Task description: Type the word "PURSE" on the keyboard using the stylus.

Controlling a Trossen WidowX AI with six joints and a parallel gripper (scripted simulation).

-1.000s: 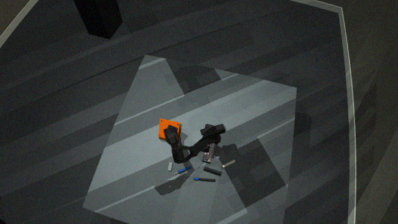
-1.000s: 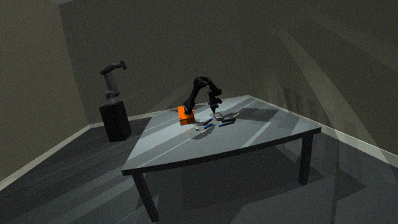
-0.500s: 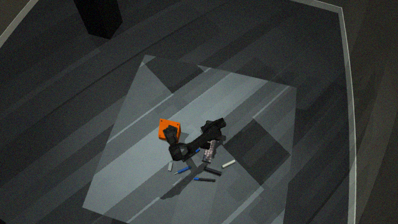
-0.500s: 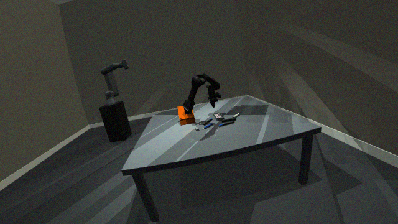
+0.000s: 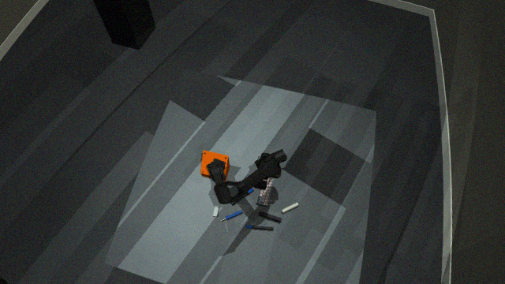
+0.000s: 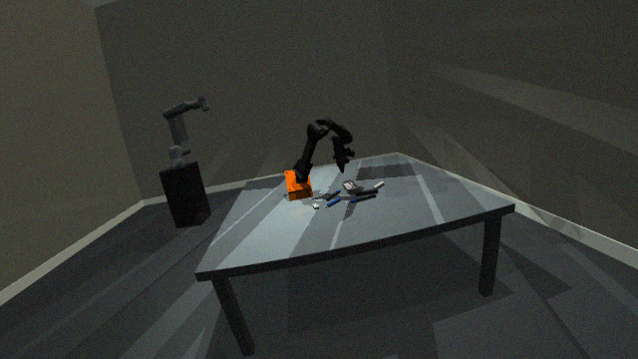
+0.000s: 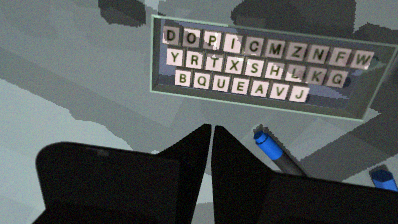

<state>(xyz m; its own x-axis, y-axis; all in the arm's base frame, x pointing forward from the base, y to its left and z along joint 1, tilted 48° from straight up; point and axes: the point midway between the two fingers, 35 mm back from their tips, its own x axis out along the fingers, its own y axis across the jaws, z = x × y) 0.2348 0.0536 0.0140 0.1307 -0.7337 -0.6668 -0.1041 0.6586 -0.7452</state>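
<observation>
Now: the blue stylus 10 cm behind my gripper tip, 25 cm to the right of it and 9 cm below it. Round my gripper tip: white cylinder: 19 cm ahead, 9 cm to the right, 8 cm below; then stylus tip: 13 cm behind, 27 cm to the right, 9 cm below; then grey block: 18 cm behind, 24 cm to the right, 9 cm below.
</observation>
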